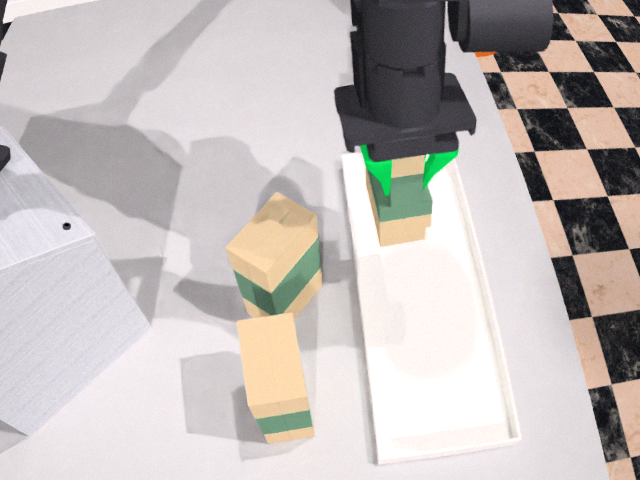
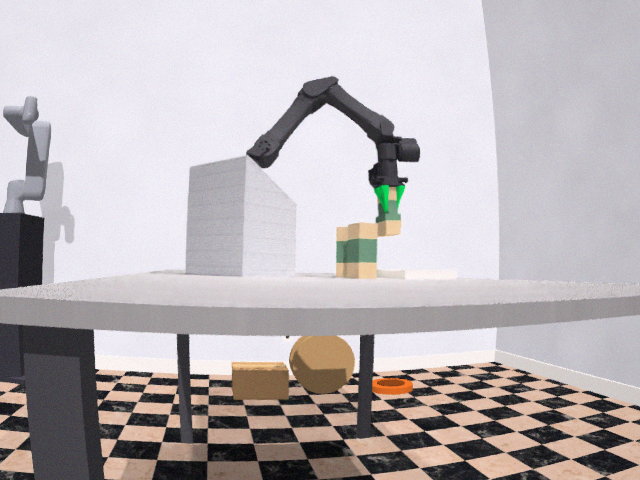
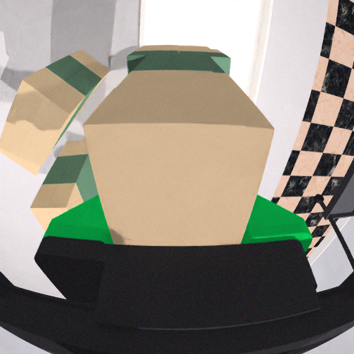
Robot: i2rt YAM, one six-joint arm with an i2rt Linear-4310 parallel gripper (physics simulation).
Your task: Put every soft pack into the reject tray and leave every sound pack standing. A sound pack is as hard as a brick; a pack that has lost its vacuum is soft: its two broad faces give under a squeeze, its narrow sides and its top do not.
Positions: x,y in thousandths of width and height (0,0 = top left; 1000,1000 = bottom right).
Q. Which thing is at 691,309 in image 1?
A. My gripper.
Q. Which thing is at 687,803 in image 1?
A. A white reject tray.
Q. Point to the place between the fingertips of my gripper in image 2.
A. At 612,443
